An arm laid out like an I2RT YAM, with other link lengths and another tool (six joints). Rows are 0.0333 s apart.
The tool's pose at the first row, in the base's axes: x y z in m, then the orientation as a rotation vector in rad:
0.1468, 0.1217, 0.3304, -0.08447, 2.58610, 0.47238
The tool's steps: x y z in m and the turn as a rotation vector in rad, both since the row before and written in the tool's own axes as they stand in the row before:
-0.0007, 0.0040, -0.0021, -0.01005, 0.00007, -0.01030
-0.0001, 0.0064, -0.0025, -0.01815, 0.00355, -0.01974
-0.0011, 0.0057, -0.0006, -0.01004, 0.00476, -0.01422
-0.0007, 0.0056, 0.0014, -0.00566, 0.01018, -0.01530
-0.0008, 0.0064, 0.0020, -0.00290, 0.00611, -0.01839
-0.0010, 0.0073, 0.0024, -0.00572, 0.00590, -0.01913
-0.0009, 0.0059, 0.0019, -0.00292, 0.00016, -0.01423
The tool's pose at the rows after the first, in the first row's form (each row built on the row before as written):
0.1458, 0.1247, 0.3337, -0.10122, 2.58232, 0.48165
0.1437, 0.1298, 0.3378, -0.13383, 2.57833, 0.49813
0.1433, 0.1349, 0.3407, -0.15690, 2.57802, 0.50616
0.1434, 0.1406, 0.3417, -0.18147, 2.58353, 0.50833
0.1436, 0.1473, 0.3425, -0.20789, 2.58479, 0.50561
0.1438, 0.1550, 0.3433, -0.23617, 2.58488, 0.50624
0.1439, 0.1612, 0.3440, -0.25543, 2.58096, 0.50492

